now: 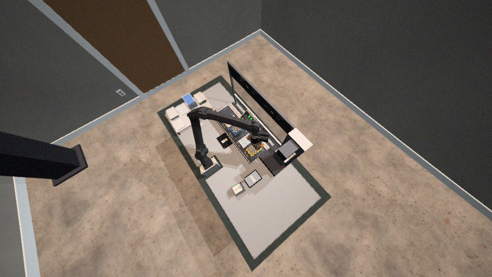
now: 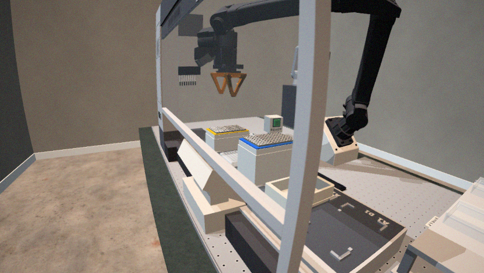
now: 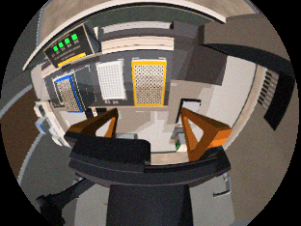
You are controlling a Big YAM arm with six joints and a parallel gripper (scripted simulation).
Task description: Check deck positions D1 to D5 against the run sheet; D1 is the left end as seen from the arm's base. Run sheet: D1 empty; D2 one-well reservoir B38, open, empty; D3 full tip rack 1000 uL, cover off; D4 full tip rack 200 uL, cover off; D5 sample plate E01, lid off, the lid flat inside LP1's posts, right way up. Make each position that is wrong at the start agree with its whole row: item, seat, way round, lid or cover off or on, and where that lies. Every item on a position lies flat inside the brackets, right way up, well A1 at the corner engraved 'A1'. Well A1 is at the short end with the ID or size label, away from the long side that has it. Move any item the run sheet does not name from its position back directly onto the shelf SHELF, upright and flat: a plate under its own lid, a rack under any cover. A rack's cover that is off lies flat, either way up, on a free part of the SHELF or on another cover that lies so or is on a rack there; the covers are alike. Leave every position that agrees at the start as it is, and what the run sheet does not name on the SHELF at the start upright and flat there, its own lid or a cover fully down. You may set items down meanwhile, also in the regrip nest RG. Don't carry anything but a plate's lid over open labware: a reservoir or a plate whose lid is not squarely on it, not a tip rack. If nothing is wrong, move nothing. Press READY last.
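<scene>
The yellow-rimmed tip rack is 1 cm behind my hand, 1 cm to the right of it and 14 cm below it. The rest, counted from my hand: white sample plate (12 cm to the left, 18 cm below); frame bar (19 cm ahead, 20 cm to the left, 6 cm below); blue-rimmed tip rack (1 cm behind, 24 cm to the left, 12 cm below).
</scene>
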